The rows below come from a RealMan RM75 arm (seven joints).
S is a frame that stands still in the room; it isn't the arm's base.
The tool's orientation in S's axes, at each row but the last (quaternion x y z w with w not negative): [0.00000 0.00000 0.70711 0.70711]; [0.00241 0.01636 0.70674 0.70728]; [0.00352 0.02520 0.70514 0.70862]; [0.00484 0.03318 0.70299 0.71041]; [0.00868 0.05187 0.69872 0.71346]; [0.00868 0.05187 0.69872 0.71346]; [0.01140 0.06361 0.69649 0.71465]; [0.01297 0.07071 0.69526 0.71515]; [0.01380 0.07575 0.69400 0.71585]
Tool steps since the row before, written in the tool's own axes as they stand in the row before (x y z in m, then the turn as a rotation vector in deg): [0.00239 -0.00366 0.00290 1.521 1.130 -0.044]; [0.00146 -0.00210 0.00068 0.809 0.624 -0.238]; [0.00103 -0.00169 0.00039 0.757 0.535 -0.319]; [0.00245 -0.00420 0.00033 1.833 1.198 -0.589]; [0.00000 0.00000 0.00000 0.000 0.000 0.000]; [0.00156 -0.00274 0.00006 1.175 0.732 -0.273]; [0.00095 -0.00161 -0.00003 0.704 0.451 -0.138]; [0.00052 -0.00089 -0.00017 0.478 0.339 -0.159]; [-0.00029 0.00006 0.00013 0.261 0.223 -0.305]
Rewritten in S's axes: [0.00366 0.00239 0.00290 -1.130 1.521 -0.044]; [0.00212 0.00147 0.00060 -0.630 0.805 -0.237]; [0.00171 0.00103 0.00029 -0.544 0.750 -0.320]; [0.00423 0.00241 0.00001 -1.211 1.822 -0.597]; [0.00000 0.00000 0.00000 0.000 0.000 0.000]; [0.00276 0.00150 -0.00027 -0.731 1.173 -0.282]; [0.00162 0.00090 -0.00027 -0.448 0.705 -0.142]; [0.00088 0.00048 -0.00032 -0.344 0.475 -0.157]; [-0.00005 -0.00028 0.00016 -0.253 0.242 -0.297]
